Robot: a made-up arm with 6 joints.
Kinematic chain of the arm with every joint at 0, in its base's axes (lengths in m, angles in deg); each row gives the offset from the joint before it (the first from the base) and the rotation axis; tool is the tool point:
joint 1: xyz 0 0 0.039 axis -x
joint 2: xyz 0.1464 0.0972 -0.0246 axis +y
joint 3: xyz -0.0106 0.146 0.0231 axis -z
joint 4: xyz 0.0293 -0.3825 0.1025 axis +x
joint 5: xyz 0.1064 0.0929 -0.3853 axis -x
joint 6: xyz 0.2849 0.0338 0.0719 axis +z
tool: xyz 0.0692 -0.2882 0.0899
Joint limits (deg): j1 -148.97..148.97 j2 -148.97..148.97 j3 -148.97..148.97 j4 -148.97..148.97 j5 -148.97..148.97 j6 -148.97..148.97
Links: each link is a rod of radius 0.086 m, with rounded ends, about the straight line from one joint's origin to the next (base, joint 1, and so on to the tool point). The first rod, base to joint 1, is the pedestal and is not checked.
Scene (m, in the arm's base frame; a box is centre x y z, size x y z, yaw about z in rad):
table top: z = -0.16
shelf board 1: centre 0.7 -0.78 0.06 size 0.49 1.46 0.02 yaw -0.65
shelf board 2: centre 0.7 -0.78 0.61 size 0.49 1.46 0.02 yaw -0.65
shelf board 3: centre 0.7 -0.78 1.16 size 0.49 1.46 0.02 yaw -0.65
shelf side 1: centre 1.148 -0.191 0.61 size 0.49 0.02 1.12 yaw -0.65
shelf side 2: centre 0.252 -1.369 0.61 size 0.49 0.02 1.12 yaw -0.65
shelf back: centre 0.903 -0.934 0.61 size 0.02 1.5 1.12 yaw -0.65
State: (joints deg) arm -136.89 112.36 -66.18 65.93 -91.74 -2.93
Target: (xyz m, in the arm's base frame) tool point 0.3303 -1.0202 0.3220
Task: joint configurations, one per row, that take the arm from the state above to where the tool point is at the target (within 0.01 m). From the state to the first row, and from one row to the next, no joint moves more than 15 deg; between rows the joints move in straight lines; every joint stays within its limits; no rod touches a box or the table.
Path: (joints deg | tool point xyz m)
1: -137.46 118.46 -79.98 55.81 -89.77 7.15 | -0.0969 -0.6573 0.4724
2: -138.03 124.56 -93.78 45.69 -87.79 17.23 | -0.1175 -0.7440 0.4297
3: -138.60 130.66 -107.58 35.57 -85.82 27.31 | -0.0902 -0.8372 0.3982
4: -139.16 136.77 -121.37 25.45 -83.84 37.39 | -0.0060 -0.9285 0.3733
5: -139.73 142.87 -135.17 15.33 -81.87 47.47 | 0.1376 -0.9982 0.3489
6: -140.30 148.97 -148.97 5.21 -79.90 57.55 | 0.3303 -1.0202 0.3220

